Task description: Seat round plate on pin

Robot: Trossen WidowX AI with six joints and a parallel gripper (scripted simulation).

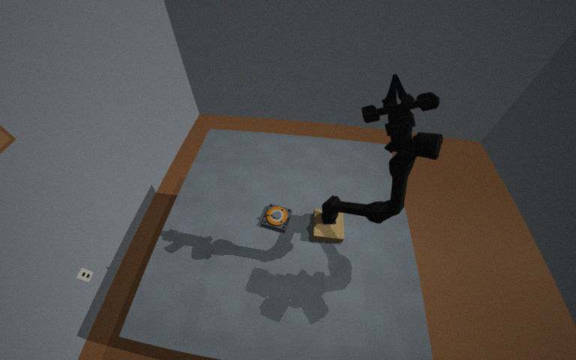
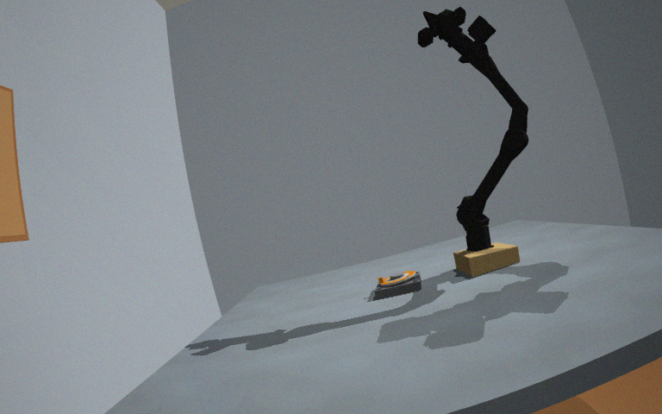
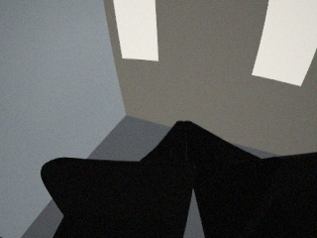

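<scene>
Now: the round plate 760 mm below my gripper tip, 320 mm ahead of it and 60 mm to the right of it. From my gripper tip the other things lie so: grey square base: 780 mm below, 300 mm ahead, 50 mm to the right.
</scene>
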